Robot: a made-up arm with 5 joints. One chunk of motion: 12 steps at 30 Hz.
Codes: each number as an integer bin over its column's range. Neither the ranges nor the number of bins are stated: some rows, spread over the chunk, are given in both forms.
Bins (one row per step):
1: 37 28 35 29 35
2: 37 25 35 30 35
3: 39 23 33 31 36
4: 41 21 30 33 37
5: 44 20 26 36 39
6: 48 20 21 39 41
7: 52 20 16 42 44
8: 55 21 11 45 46
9: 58 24 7 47 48
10: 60 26 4 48 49
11: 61 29 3 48 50
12: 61 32 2 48 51
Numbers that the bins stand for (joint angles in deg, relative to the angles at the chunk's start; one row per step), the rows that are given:
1: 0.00 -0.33 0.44 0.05 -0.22
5: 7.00 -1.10 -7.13 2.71 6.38
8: 18.00 -1.00 -19.75 6.14 17.94
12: 24.00 0.05 -27.32 7.29 26.19
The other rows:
2: 0.00 -0.62 0.44 0.43 -0.22
3: 2.00 -0.81 -1.24 0.81 1.43
4: 4.00 -1.00 -3.76 1.57 3.08
6: 11.00 -1.10 -11.33 3.86 9.68
7: 15.00 -1.10 -15.54 5.00 14.63
9: 21.00 -0.71 -23.11 6.90 21.24
10: 23.00 -0.52 -25.63 7.29 22.89
11: 24.00 -0.24 -26.48 7.29 24.54

